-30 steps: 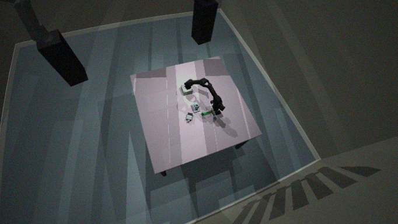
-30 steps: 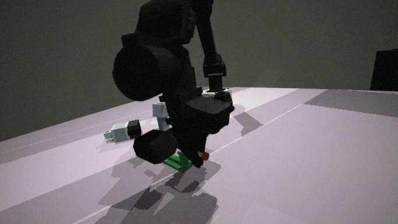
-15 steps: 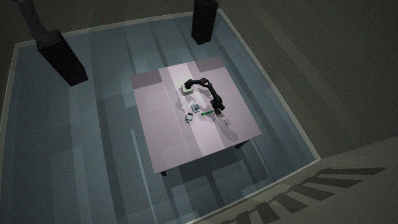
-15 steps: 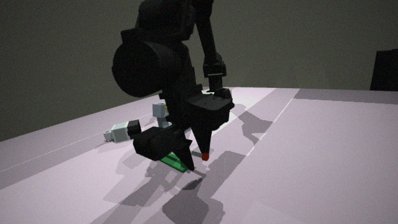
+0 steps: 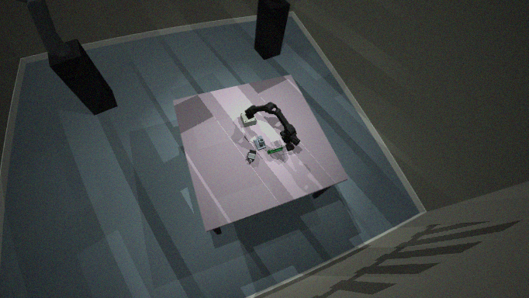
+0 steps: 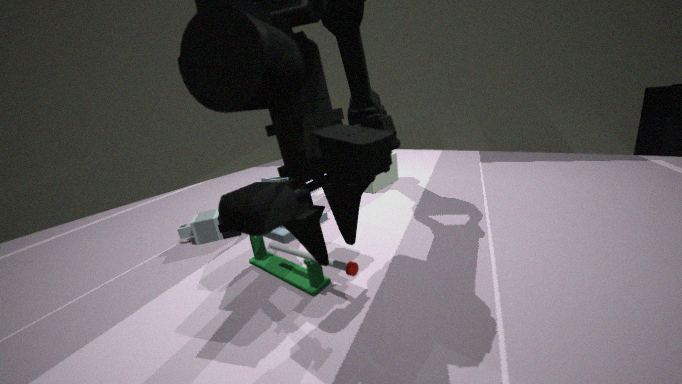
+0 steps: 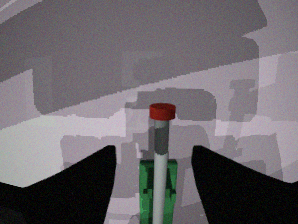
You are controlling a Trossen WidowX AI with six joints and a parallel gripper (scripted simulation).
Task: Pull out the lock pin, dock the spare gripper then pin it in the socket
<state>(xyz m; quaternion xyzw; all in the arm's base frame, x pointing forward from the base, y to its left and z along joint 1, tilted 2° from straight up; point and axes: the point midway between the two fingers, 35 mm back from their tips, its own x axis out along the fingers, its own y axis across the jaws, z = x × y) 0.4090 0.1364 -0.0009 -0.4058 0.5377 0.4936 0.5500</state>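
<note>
The green cradle is 10 mm behind my gripper tip, 100 mm to the right of it and 30 mm below it. The rest, counted from my gripper tip: spare gripper: 50 mm behind, 320 mm to the right, 30 mm below; grey mount: 130 mm behind, 190 mm to the right, 10 mm below.
</note>
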